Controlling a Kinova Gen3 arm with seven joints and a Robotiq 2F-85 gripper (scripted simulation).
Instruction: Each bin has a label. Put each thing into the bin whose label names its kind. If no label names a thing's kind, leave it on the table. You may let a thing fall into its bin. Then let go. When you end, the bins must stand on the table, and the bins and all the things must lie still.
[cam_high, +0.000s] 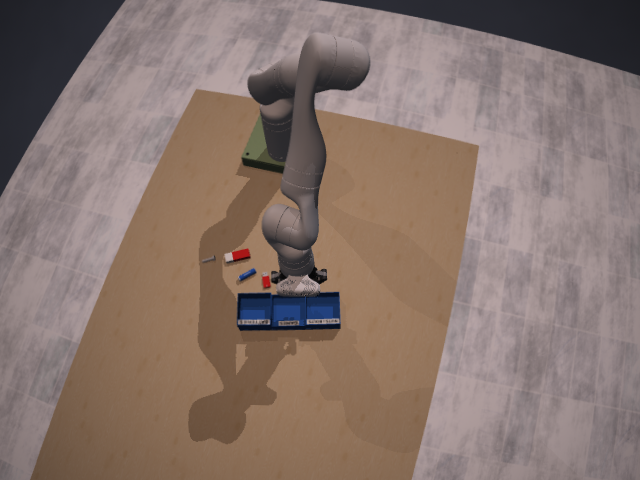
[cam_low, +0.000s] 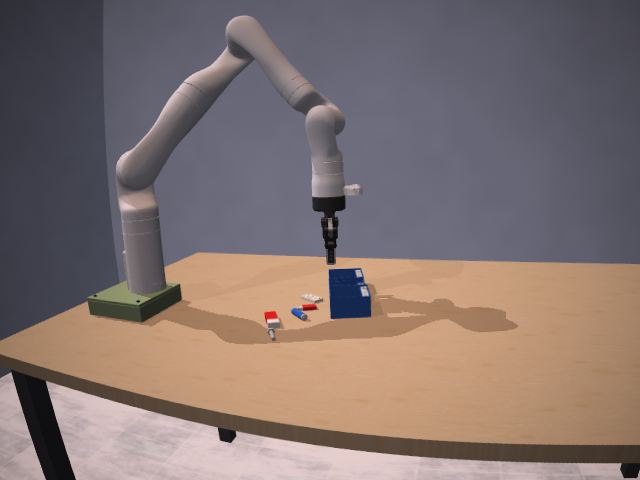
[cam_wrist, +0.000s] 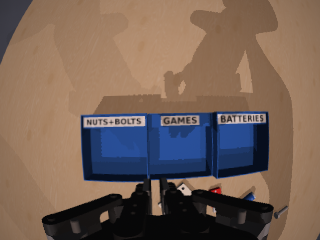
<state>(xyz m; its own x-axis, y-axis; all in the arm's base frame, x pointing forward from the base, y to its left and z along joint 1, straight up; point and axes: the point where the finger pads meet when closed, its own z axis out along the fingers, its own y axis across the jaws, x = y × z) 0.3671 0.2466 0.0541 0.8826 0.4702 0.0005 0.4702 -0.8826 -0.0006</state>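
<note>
Now: hand 16 cm to the left of the blue battery and 9 cm above it. From my hand the other things lie so: white domino (9 cm below, 5 cm to the right, 3 cm behind); blue bin row (7 cm below, 5 cm ahead, 1 cm to the right); red object (11 cm to the right, 9 cm below, 1 cm behind).
</note>
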